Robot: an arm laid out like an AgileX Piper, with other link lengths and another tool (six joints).
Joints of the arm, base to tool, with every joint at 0 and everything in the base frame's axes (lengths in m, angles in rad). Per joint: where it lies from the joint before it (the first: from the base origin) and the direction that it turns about. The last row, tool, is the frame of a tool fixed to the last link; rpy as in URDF.
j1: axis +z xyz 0 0 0.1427
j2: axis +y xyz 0 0 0
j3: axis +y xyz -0.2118 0 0.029
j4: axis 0.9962 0 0.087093 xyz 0.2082 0 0.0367
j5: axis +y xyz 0 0 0
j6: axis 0.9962 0 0.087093 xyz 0.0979 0 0.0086
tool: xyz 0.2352 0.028 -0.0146 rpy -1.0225 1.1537 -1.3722
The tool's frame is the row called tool.
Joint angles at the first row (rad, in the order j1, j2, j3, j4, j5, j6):
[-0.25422, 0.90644, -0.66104, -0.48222, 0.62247, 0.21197]
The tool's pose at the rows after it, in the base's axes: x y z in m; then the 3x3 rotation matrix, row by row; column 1 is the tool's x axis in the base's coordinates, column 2 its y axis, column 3 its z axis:
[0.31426 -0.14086 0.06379], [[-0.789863 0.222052 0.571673], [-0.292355 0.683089 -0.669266], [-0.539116 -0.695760 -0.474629]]
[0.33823 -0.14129 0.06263], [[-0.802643 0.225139 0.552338], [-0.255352 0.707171 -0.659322], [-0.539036 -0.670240 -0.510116]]
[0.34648 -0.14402 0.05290], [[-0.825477 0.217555 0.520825], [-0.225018 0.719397 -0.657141], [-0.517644 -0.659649 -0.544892]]
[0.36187 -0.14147 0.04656], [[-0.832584 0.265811 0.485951], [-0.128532 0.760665 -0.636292], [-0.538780 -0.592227 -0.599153]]
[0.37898 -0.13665 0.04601], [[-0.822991 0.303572 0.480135], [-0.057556 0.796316 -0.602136], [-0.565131 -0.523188 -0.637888]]
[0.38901 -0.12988 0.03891], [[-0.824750 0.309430 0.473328], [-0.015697 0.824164 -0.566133], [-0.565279 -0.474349 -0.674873]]
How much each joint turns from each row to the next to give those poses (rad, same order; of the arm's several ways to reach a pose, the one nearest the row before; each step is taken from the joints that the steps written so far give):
[0.00000, 0.14907, -0.11327, 0.05103, -0.00175, 0.03499]
[-0.00001, 0.15227, -0.13361, 0.02888, 0.00946, 0.01292]
[-0.00418, 0.09902, -0.07512, 0.01139, 0.01887, 0.00980]
[-0.03193, 0.10156, -0.09644, 0.08936, 0.01407, 0.00258]
[-0.03568, 0.07465, -0.08317, 0.11215, 0.00522, -0.04056]
[-0.02098, 0.06519, -0.05582, 0.08624, 0.00942, -0.04317]

